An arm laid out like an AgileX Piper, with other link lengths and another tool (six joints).
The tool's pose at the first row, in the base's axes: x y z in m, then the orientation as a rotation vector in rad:
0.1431, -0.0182, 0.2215, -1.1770, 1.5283, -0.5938
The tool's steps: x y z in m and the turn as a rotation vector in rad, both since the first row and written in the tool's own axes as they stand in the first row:
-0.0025, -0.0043, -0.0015, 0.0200, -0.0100, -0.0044
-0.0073, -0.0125, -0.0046, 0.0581, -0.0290, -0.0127
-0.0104, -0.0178, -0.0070, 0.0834, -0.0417, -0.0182
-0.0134, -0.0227, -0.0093, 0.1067, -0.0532, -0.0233
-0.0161, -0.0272, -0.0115, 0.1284, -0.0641, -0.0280
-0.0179, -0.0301, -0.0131, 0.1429, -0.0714, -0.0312
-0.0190, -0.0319, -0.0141, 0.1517, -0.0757, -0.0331
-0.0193, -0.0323, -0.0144, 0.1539, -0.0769, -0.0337
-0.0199, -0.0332, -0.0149, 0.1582, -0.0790, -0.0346
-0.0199, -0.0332, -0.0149, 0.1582, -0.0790, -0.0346
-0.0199, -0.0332, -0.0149, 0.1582, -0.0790, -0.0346
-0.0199, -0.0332, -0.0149, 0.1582, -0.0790, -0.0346
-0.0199, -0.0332, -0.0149, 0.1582, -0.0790, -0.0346
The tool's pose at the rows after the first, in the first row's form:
0.1432, -0.0179, 0.2267, -1.1668, 1.5085, -0.6040
0.1430, -0.0175, 0.2367, -1.1471, 1.4707, -0.6231
0.1426, -0.0172, 0.2432, -1.1340, 1.4455, -0.6354
0.1421, -0.0169, 0.2494, -1.1218, 1.4224, -0.6468
0.1415, -0.0167, 0.2551, -1.1104, 1.4008, -0.6571
0.1410, -0.0165, 0.2588, -1.1029, 1.3863, -0.6639
0.1407, -0.0165, 0.2611, -1.0982, 1.3776, -0.6681
0.1405, -0.0164, 0.2617, -1.0971, 1.3753, -0.6691
0.1404, -0.0163, 0.2628, -1.0948, 1.3711, -0.6711
0.1404, -0.0163, 0.2628, -1.0948, 1.3711, -0.6711
0.1404, -0.0163, 0.2628, -1.0948, 1.3711, -0.6711
0.1404, -0.0163, 0.2628, -1.0948, 1.3711, -0.6711
0.1404, -0.0163, 0.2628, -1.0948, 1.3711, -0.6711

